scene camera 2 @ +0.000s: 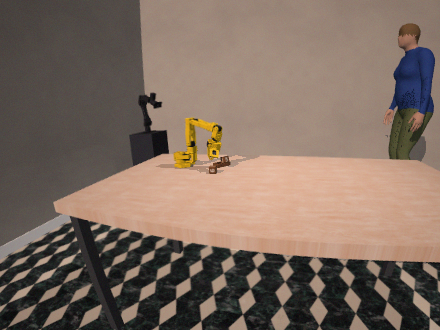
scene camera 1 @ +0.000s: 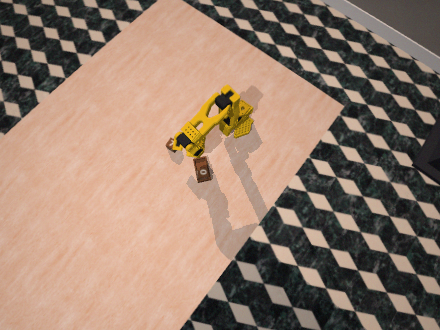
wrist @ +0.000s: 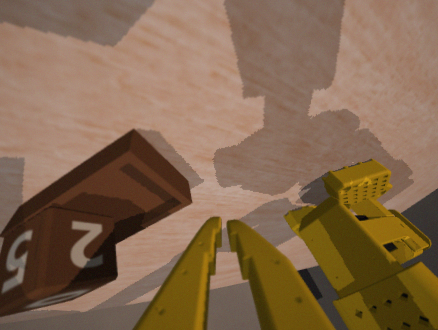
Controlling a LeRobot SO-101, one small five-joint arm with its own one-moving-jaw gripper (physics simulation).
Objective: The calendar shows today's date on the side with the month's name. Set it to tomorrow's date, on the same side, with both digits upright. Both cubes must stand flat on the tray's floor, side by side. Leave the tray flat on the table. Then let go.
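Frame: origin at the arm's base, x ahead, y left, z up, level; millimetres.
Where they show: hand, its tool point: (scene camera 2: 211, 159) (wrist: 221, 227); arm's base, origin of its link: (scene camera 2: 188, 165) (scene camera 1: 232, 127) (wrist: 319, 197).
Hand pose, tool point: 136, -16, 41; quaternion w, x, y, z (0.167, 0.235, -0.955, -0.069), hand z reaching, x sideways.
Note:
Each offset is from my tool point to the top centre of the thing, as dx, dy, dz. Level surfaces: height alone.
The brown tray (scene camera 1: 200, 161) (scene camera 2: 218, 164) (wrist: 80, 175) stands on the table. One brown cube {+58, +44, +8} (scene camera 1: 203, 172) (scene camera 2: 225, 159) (wrist: 56, 245) sits at one end of it; a 0 shows on its top in scene camera 1, and a 2 and a 5 on its sides in the wrist view. Another brown cube {+43, -94, -9} (scene camera 1: 170, 144) (scene camera 2: 213, 170) lies on the table, apart from the tray, partly covered by the arm in scene camera 1. My gripper (scene camera 2: 214, 155) (wrist: 225, 225) is shut and empty, above the table beside the tray. No month's name is readable.
The yellow arm's base (scene camera 1: 240, 117) (scene camera 2: 184, 160) stands on the table behind the tray. Shadows of the arm fall across the table top {dz -41} (scene camera 1: 100, 165) (scene camera 2: 300, 200). A black arm on a dark pedestal (scene camera 2: 149, 145) and a person (scene camera 2: 414, 80) are beyond the table.

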